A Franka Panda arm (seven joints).
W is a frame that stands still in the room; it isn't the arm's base.
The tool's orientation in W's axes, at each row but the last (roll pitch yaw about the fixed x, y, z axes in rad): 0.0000 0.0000 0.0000; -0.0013 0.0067 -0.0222; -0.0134 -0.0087 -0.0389; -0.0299 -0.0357 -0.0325; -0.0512 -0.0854 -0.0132; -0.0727 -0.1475 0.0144; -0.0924 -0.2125 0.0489
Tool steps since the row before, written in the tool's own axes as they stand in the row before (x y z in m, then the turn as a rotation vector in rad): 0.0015 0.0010 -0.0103 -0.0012 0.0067 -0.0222; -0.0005 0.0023 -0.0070 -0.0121 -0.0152 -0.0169; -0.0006 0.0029 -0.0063 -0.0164 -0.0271 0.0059; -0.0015 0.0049 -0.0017 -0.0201 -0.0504 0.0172; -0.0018 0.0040 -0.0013 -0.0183 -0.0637 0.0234; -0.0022 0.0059 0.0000 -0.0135 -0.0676 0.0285; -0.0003 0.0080 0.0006 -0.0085 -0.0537 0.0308
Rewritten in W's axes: 0.0015 0.0010 -0.0103 -0.0012 0.0067 -0.0222; -0.0005 0.0023 -0.0070 -0.0125 -0.0149 -0.0168; -0.0004 0.0028 -0.0063 -0.0175 -0.0264 0.0061; -0.0013 0.0049 -0.0019 -0.0224 -0.0492 0.0180; -0.0016 0.0039 -0.0017 -0.0213 -0.0621 0.0250; -0.0022 0.0059 -0.0007 -0.0173 -0.0656 0.0310; -0.0007 0.0080 -0.0002 -0.0133 -0.0513 0.0330
